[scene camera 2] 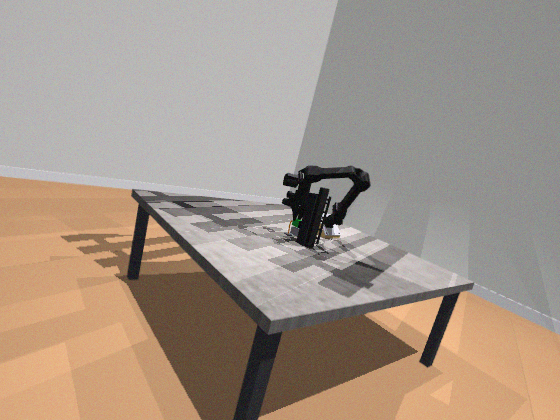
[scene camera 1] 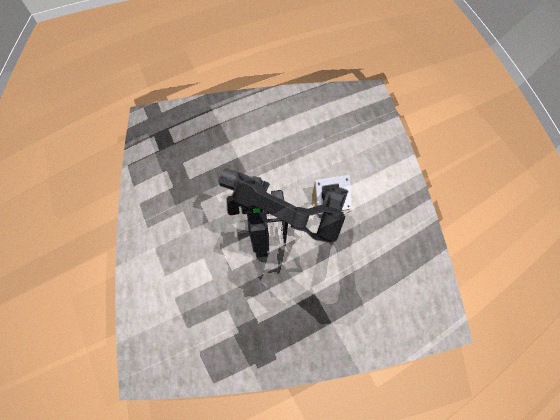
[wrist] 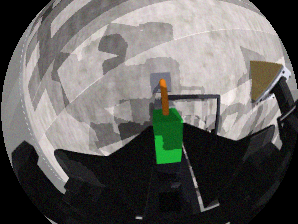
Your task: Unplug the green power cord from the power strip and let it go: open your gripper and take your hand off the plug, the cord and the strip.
Observation:
The pictures show: the gripper and a green plug.

